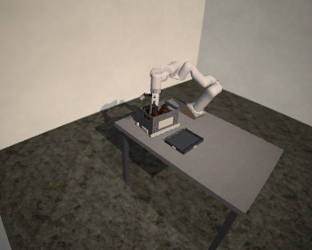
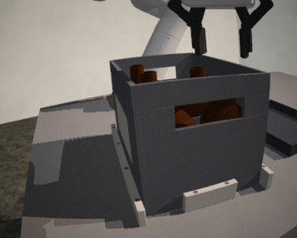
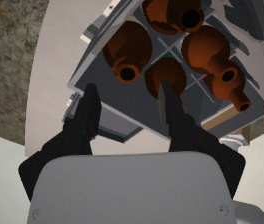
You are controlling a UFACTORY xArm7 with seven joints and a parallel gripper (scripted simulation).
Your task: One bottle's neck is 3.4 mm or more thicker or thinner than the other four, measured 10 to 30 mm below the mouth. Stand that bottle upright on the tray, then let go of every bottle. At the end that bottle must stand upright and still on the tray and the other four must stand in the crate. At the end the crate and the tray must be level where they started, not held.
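Now: hand 9 cm past the dark grey crate, 3 cm to the left of it and 13 cm above it. Also, from my hand: dark flat tray: 9 cm behind, 26 cm to the left, 20 cm below; then glass bottle: 19 cm behind, 6 cm to the right, 12 cm below.
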